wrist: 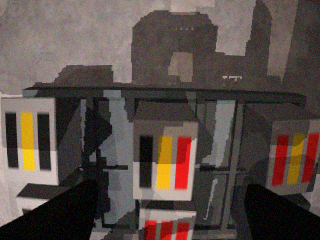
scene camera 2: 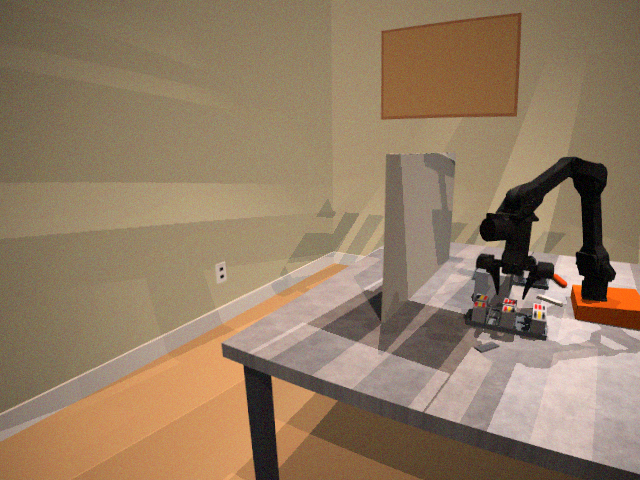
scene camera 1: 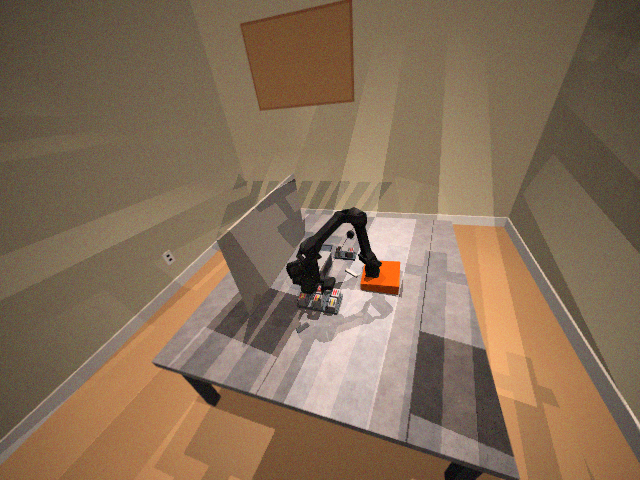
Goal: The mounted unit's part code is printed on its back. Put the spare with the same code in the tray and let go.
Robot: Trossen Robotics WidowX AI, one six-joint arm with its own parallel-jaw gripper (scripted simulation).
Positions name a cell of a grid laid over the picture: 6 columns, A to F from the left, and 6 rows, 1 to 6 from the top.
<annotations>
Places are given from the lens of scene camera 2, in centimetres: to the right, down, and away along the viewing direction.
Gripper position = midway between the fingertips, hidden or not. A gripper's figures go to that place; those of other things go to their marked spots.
gripper (scene camera 2: E4): 50, 15, 92
grey mounted unit (scene camera 2: E4): 50, 14, 108
tall grey panel (scene camera 2: D3): 30, -16, 110
</annotations>
